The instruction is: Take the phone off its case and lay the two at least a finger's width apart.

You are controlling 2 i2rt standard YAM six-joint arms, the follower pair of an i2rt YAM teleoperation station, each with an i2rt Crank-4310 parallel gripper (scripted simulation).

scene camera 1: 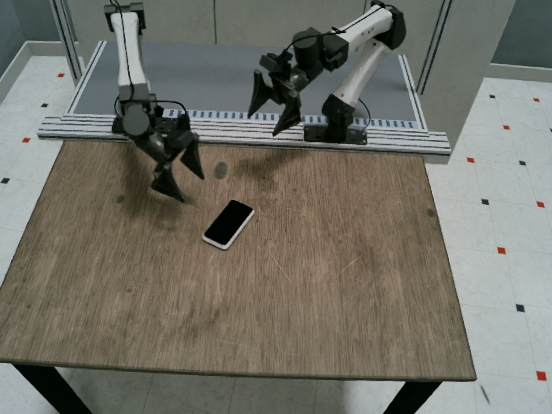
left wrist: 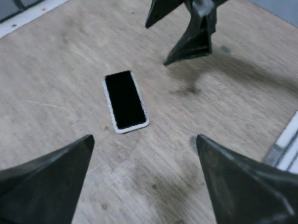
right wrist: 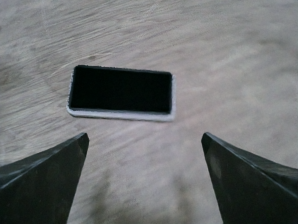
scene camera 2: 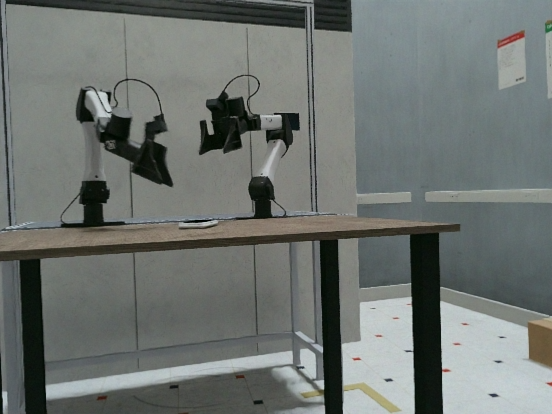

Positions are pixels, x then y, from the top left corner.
Labels:
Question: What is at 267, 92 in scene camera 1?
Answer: My left gripper.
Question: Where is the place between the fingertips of my left gripper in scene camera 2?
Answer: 211, 152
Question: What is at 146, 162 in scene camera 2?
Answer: My right gripper.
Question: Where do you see a phone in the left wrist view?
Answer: At 129, 111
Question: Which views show my right gripper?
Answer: Scene camera 1, the left wrist view, the right wrist view and scene camera 2: all of them.

